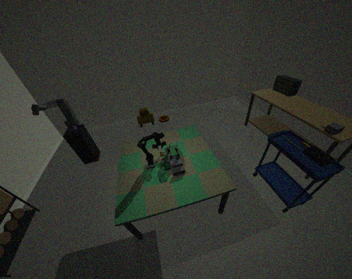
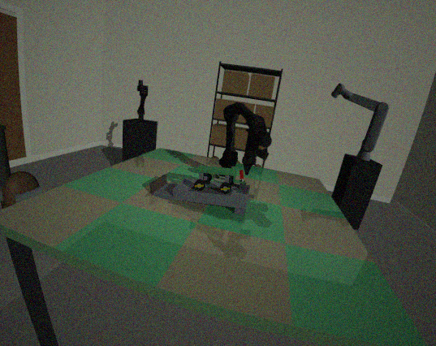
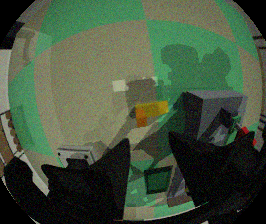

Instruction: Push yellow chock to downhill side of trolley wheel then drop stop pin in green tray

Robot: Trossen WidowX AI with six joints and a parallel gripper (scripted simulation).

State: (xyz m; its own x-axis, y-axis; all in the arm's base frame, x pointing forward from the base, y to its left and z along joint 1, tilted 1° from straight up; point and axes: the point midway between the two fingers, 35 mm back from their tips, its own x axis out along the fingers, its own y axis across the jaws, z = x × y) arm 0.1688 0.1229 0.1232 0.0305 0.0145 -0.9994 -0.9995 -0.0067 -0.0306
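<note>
Now: the yellow chock 9 cm below my gripper tip and 2 cm ahead of it. From my gripper tip the other things lie so: red-headed stop pin: 13 cm ahead, 1 cm to the right, 1 cm above; dark green tray: 23 cm to the right, 12 cm below, 2 cm ahead; grey ramp: 15 cm ahead, 13 cm to the right, 7 cm below.
</note>
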